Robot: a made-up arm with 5 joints. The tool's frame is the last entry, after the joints.
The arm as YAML. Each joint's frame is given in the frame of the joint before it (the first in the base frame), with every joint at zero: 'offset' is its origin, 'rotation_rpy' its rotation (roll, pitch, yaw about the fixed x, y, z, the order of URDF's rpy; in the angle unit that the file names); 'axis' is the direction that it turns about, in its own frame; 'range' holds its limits. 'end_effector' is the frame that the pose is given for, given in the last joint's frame.
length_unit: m
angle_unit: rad
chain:
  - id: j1
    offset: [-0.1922, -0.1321, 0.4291]
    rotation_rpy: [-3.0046, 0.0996, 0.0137]
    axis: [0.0, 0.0, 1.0]
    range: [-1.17, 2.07]
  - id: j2
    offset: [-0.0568, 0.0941, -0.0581]
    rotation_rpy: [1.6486, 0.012, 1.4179]
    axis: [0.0, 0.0, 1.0]
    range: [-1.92, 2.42]
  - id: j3
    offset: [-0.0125, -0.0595, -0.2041]
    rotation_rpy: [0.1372, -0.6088, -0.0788]
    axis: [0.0, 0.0, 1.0]
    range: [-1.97, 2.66]
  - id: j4
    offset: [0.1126, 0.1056, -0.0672]
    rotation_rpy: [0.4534, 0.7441, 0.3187]
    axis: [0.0, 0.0, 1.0]
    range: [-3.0, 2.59]
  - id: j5
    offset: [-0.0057, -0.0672, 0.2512]
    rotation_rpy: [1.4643, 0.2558, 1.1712]
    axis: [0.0, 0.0, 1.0]
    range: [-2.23, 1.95]
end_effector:
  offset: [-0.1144, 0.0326, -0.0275]
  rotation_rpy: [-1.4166, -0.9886, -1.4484]
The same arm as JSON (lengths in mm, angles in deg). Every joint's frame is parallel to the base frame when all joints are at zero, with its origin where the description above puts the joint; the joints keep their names.
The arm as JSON. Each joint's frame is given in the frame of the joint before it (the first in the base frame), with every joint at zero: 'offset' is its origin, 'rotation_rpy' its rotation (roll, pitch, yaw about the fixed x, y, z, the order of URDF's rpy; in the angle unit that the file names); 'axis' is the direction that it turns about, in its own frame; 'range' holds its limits. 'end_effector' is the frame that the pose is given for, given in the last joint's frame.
{"length_unit": "mm", "angle_unit": "deg", "chain": [{"id": "j1", "offset": [-192.2, -132.1, 429.1], "rotation_rpy": [0.0, 0.0, 0.0], "axis": [-0.100402, 0.135202, -0.985718], "range": [-67.04, 118.6]}, {"id": "j2", "offset": [-50.7, -101.9, 50.1], "rotation_rpy": [0.0, 0.0, 0.0], "axis": [0.988023, 0.154304, -0.0006], "range": [-110.01, 138.66]}, {"id": "j3", "offset": [-202.3, -27.3, 60.8], "rotation_rpy": [0.0, 0.0, 0.0], "axis": [0.717013, 0.676112, 0.169603], "range": [-112.87, 152.41]}, {"id": "j4", "offset": [39.1, -110.5, -120.8], "rotation_rpy": [0.0, 0.0, 0.0], "axis": [0.948747, -0.102905, 0.298815], "range": [-171.89, 148.4]}, {"id": "j5", "offset": [217.0, -44.9, 136.1], "rotation_rpy": [0.0, 0.0, 0.0], "axis": [-0.0001, -1.0, 0.0], "range": [-127.77, 111.73]}], "end_effector": {"offset": [27.1, 27.5, 115.8], "rotation_rpy": [-162.99, 5.35, -122.98]}}
